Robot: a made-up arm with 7 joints. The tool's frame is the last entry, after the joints.
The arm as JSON. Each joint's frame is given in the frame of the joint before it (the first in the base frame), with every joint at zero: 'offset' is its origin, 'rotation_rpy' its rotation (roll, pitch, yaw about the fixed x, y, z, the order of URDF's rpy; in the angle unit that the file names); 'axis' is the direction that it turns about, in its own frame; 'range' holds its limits. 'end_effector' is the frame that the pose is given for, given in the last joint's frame.
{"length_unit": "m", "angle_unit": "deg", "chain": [
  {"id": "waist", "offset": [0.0, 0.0, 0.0], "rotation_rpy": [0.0, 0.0, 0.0], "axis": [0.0, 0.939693, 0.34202], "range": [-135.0, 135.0]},
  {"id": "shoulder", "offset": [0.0, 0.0, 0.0], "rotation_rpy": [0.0, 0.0, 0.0], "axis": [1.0, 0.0, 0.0], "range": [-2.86, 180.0]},
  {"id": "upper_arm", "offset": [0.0, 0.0, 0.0], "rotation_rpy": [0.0, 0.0, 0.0], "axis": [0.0, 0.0, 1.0], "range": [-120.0, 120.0]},
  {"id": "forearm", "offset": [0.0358, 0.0, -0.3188], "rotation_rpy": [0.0, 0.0, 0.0], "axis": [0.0, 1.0, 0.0], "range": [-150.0, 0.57]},
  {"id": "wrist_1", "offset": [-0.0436, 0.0, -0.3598], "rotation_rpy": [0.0, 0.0, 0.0], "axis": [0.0, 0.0, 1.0], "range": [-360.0, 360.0]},
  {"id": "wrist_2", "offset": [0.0, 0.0, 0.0], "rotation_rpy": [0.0, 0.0, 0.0], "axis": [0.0, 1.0, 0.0], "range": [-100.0, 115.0]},
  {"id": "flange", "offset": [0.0, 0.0, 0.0], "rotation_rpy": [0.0, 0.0, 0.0], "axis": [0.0, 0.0, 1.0], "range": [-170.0, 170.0]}
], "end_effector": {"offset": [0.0, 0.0, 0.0], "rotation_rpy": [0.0, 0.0, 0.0]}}
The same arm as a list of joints. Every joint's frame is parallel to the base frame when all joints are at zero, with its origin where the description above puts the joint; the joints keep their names.
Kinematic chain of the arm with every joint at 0, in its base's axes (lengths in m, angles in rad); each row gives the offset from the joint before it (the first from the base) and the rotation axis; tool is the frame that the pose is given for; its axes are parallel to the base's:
waist: xyz 0 0 0 axis 0 0.9397 0.342
shoulder: xyz 0 0 0 axis +x
upper_arm: xyz 0 0 0 axis +z
forearm: xyz 0.0358 0 -0.3188 axis +y
wrist_1: xyz -0.0436 0 -0.3598 axis +z
wrist_2: xyz 0 0 0 axis +y
flange: xyz 0 0 0 axis +z
tool: xyz 0 0 0
Joint limits (rad, base to tool): -2.3562..2.3562 -0.0499..3.1416 -2.0944..2.0944 -2.618..0.0099 -6.2832..6.2832 -1.7453..2.0071 -2.9671..2.9671

